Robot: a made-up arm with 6 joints.
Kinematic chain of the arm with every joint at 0, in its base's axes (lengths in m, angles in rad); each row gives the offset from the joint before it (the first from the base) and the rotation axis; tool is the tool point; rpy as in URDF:
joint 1: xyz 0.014 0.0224 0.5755 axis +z
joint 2: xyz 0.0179 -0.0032 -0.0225 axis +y
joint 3: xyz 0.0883 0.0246 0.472 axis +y
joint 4: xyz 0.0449 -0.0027 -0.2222 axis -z
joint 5: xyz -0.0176 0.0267 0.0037 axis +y
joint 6: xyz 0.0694 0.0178 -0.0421 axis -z
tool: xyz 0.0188 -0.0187 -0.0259 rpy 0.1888 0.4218 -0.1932
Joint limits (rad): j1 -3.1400..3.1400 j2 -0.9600..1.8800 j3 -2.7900..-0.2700 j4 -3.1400..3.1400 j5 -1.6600..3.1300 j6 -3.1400..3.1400
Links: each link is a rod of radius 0.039 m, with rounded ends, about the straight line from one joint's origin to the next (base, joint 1, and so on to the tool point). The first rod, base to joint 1, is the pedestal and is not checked.
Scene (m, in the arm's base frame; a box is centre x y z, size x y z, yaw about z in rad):
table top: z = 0
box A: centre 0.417 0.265 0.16 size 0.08 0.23 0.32 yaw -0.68
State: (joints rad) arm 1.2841 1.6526 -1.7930 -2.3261 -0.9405 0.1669
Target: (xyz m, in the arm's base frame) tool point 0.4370 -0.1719 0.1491
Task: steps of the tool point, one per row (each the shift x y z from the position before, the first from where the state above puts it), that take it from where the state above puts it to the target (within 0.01 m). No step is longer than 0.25 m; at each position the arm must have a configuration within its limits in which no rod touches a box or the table.
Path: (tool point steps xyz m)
1: 0.1699 0.0032 0.0866
2: 0.1666 -0.0640 0.1009
3: 0.1325 -0.1265 0.1164
4: 0.0411 -0.1371 -0.1065
5: -0.0101 -0.1393 -0.1020
6: -0.0568 -0.1207 -0.0948
7: -0.0911 -0.0856 -0.0853

